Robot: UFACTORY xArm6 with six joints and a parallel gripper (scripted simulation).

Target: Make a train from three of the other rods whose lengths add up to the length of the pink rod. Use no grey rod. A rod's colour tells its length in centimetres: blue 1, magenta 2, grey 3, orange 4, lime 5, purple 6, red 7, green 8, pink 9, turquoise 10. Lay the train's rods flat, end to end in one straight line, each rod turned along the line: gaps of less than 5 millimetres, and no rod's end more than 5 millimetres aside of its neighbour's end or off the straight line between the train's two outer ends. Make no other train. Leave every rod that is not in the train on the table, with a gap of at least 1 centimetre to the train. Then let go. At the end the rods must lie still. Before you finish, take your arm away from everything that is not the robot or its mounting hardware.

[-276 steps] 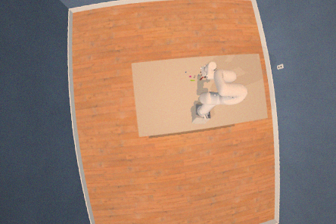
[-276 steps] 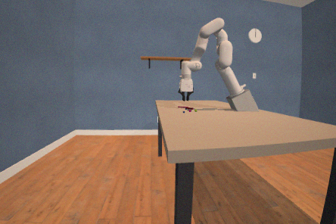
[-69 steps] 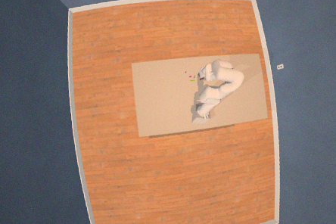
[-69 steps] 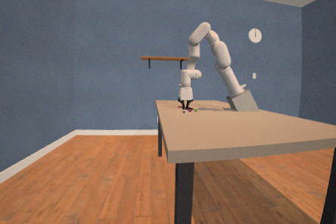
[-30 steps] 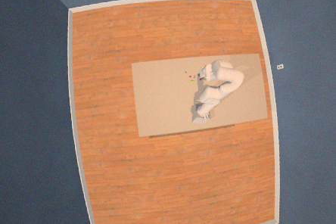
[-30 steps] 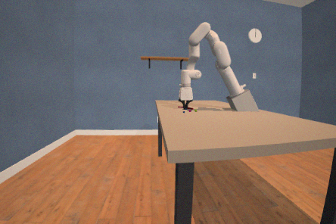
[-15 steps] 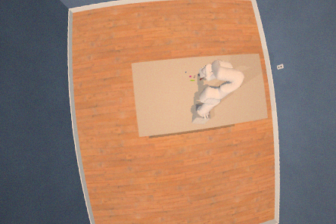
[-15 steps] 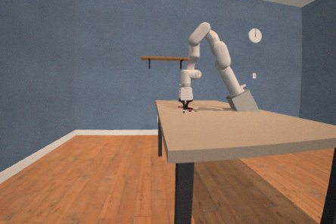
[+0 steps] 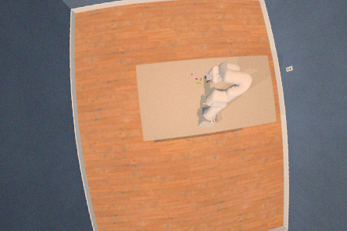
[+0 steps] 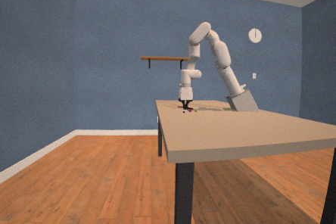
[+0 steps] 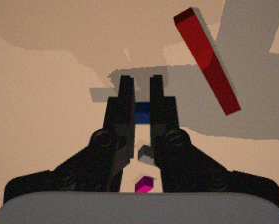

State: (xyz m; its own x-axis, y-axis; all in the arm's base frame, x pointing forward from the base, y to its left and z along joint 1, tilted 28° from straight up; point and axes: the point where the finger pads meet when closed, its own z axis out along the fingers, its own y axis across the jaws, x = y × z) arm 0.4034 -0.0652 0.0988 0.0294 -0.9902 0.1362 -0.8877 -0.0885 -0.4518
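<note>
The red rod is 4 cm behind my hand, 2 cm to the right of it and 2 cm below it. From my hand the other things lie so: pink rod (10 cm to the right, 2 cm below, 1 cm behind); then lime rod (10 cm to the left, 5 cm behind, 2 cm below); then grey rod (7 cm to the left, 2 cm below, 1 cm behind).
</note>
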